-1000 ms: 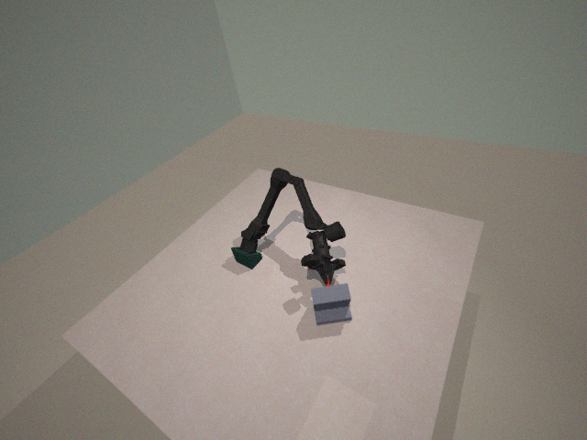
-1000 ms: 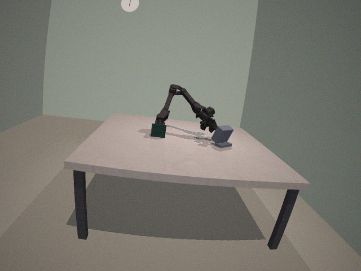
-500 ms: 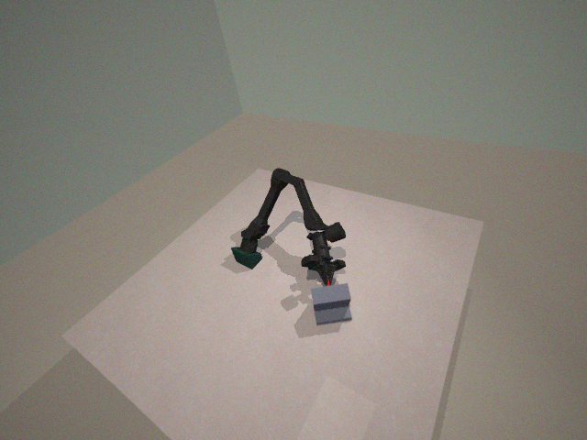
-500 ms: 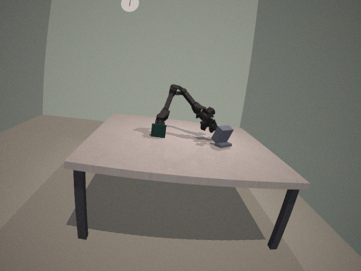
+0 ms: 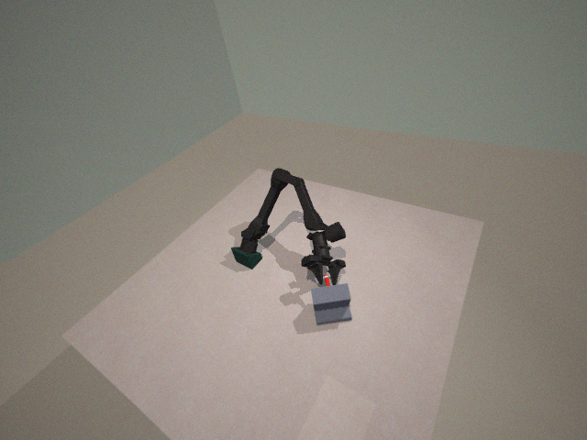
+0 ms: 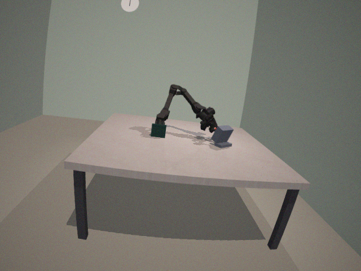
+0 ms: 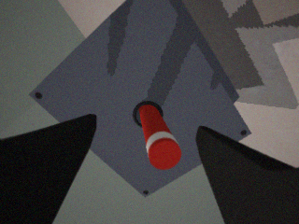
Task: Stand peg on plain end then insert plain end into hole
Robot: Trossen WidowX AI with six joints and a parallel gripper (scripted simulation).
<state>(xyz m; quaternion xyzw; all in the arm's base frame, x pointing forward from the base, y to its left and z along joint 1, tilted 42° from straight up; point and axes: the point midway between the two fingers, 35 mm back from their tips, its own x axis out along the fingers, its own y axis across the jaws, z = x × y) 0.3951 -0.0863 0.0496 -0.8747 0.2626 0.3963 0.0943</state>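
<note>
The red peg lies 10 mm behind my gripper tip and 10 mm to the left of it. The rest, counted from my gripper tip: low foot (40 mm ahead, 60 mm to the right, 90 mm below); grey sloped panel (20 mm ahead, 30 mm to the right, 20 mm below).
</note>
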